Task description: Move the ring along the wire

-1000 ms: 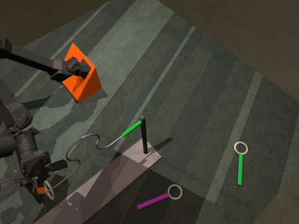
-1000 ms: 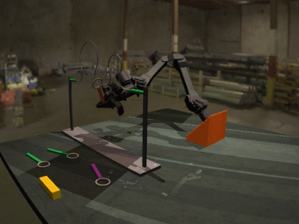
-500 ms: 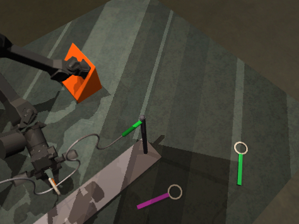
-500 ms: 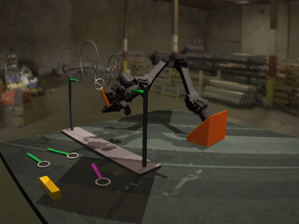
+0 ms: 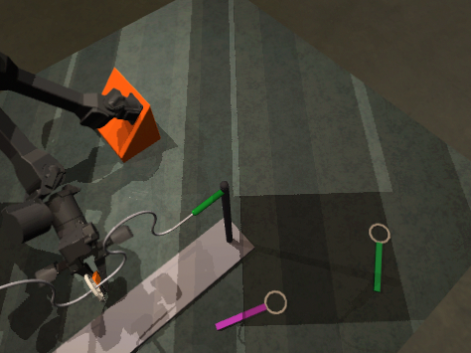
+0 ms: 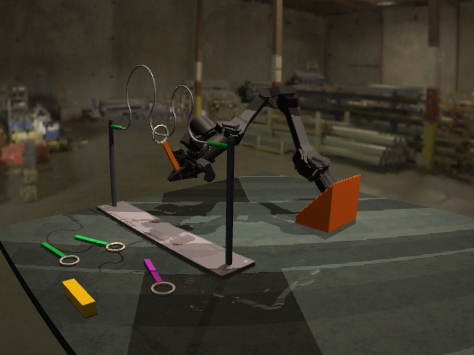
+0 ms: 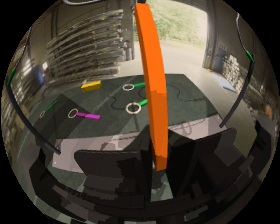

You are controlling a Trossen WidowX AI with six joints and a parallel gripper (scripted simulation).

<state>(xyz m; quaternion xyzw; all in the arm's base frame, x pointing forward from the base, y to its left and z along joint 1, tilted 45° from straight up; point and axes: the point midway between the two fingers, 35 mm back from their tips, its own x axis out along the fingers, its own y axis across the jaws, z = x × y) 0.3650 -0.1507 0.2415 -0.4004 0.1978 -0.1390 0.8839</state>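
Right now the orange-handled ring is 10 cm above my gripper tip, 1 cm to the left of it and 1 cm ahead of it. Also, from my gripper tip: green-handled ring (55 cm to the left, 27 cm ahead, 15 cm below); then yellow block (38 cm ahead, 22 cm to the left, 14 cm below); then magenta-handled ring (23 cm to the left, 19 cm ahead, 15 cm below).
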